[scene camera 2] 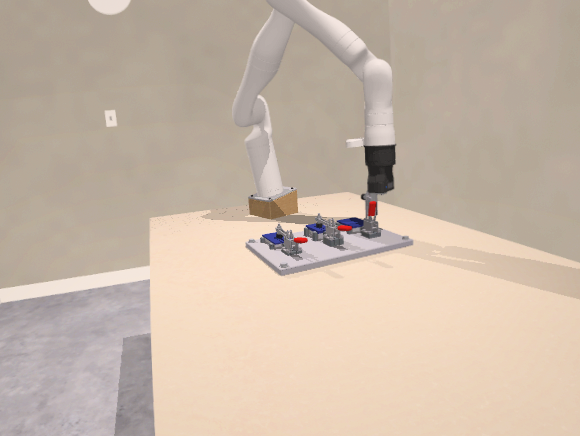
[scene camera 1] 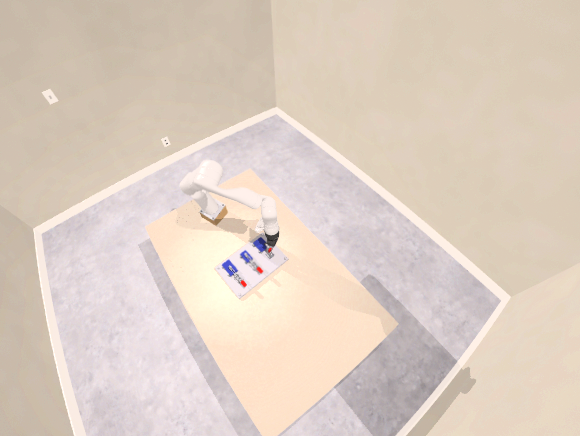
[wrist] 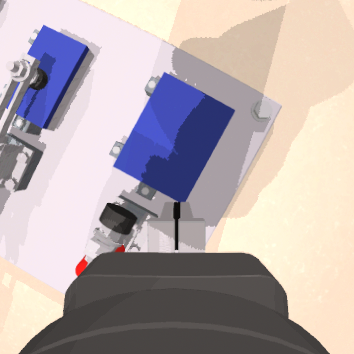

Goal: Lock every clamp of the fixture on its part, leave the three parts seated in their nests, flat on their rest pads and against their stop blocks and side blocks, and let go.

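Pixels of known places: gripper, between the fingertips: (scene camera 2: 372, 215) (scene camera 1: 269, 244) (wrist: 176, 217); arm's base, origin of its link: (scene camera 2: 270, 192) (scene camera 1: 211, 208).
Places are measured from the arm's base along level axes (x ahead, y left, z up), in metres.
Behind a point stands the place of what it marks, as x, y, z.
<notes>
The fixture plate (scene camera 1: 280, 256) @[0.497, 0.176, -0.060] (scene camera 2: 320, 257) @[0.543, -0.041, -0.060] (wrist: 120, 55) @[0.344, 0.049, -0.060] bears three blue parts, each lying in its nest. The left part (scene camera 1: 229, 267) (scene camera 2: 271, 237) and the middle part (scene camera 1: 246, 256) (scene camera 2: 315, 228) @[0.404, 0.004, -0.034] (wrist: 65, 65) @[0.378, 0.029, -0.034] are under lowered clamp arms; their red handles (scene camera 1: 243, 283) (scene camera 2: 344, 228) lie flat outward. The right part (scene camera 1: 259, 244) @[0.373, 0.117, -0.039] (scene camera 2: 350, 223) @[0.390, 0.109, -0.039] (wrist: 175, 135) @[0.375, 0.126, -0.039] looks flat, close to its blocks; no clamp pad is on it. Its clamp stands raised, red handle (scene camera 1: 270, 250) @[0.464, 0.136, 0.008] (scene camera 2: 372, 208) @[0.467, 0.132, 0.013] upright, black pad (wrist: 118, 218) @[0.426, 0.132, 0.044] clear of the part. My gripper (wrist: 176, 217) @[0.421, 0.159, -0.016] is shut and empty, close beside this raised clamp, partly hidden by it in scene camera 2.
The arm's wooden base block (scene camera 1: 214, 216) @[0.064, -0.011, -0.006] (scene camera 2: 273, 204) @[0.078, -0.014, -0.027] stands at the back of the table (scene camera 1: 300, 340) @[0.925, -0.004, -0.075] (scene camera 2: 325, 340) @[0.834, -0.154, -0.075]. A bolt head (wrist: 261, 111) @[0.319, 0.170, -0.053] stands up at the plate's corner near the right part. The middle clamp's arm (wrist: 17, 95) rises beside the right nest.
</notes>
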